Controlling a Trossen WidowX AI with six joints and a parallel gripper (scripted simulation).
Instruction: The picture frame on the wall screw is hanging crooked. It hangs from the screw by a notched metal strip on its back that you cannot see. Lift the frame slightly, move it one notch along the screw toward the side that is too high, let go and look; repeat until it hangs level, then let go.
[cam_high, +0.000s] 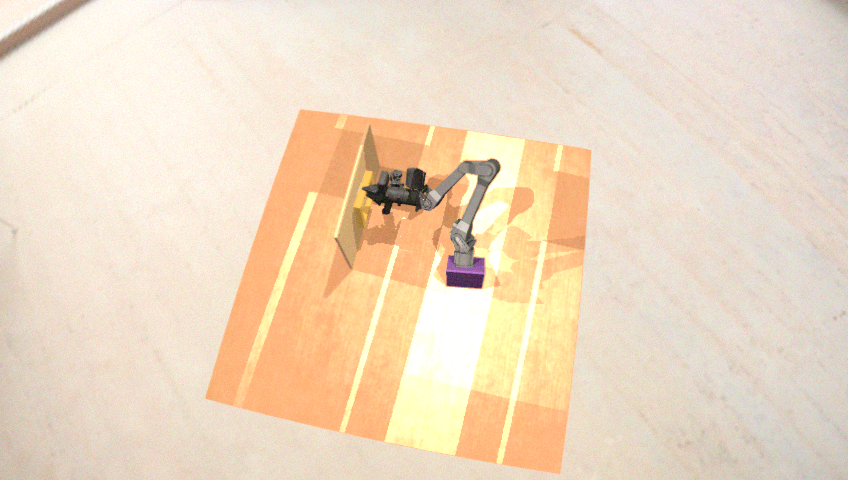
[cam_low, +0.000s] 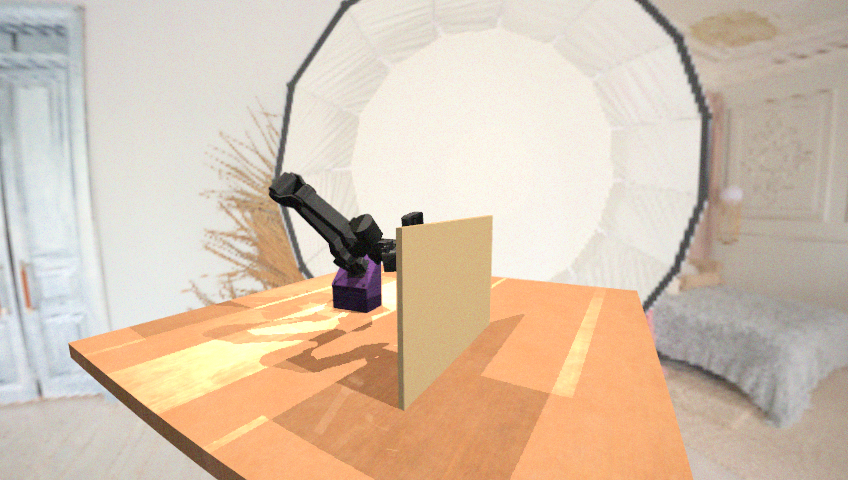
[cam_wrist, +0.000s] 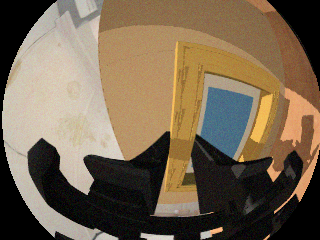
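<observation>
Right now my gripper tip is 50 mm above the picture frame and 10 mm to the right of it. The rest, counted from my gripper tip: wall panel: 70 mm below, 20 mm ahead, 10 mm to the right.
</observation>
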